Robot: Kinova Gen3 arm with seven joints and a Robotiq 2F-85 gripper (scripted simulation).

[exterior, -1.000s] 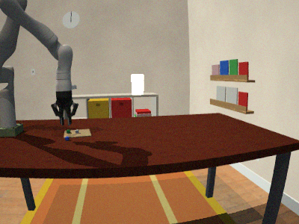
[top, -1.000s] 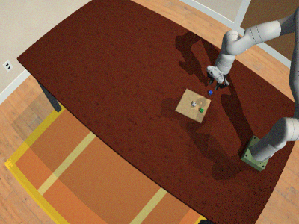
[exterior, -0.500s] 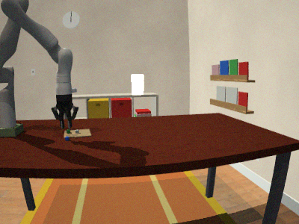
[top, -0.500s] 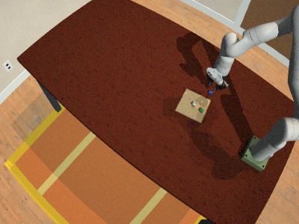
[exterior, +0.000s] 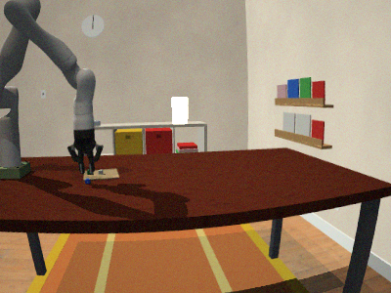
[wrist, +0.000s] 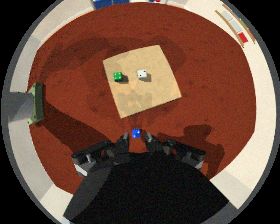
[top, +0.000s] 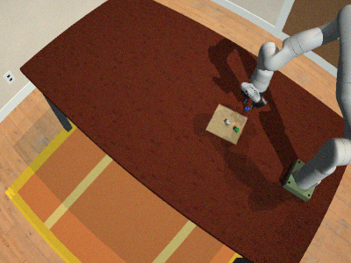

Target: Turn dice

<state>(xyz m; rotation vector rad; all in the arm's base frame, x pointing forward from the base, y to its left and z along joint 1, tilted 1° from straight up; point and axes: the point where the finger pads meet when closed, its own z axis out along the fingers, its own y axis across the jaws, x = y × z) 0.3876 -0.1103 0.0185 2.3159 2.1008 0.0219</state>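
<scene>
The blue die is 50 mm below my hand. Also, from my hand: white die (20 mm ahead, 120 mm to the left, 40 mm below); then green die (30 mm behind, 120 mm to the left, 40 mm below); then tan mat (20 mm ahead, 120 mm to the left, 50 mm below).
</scene>
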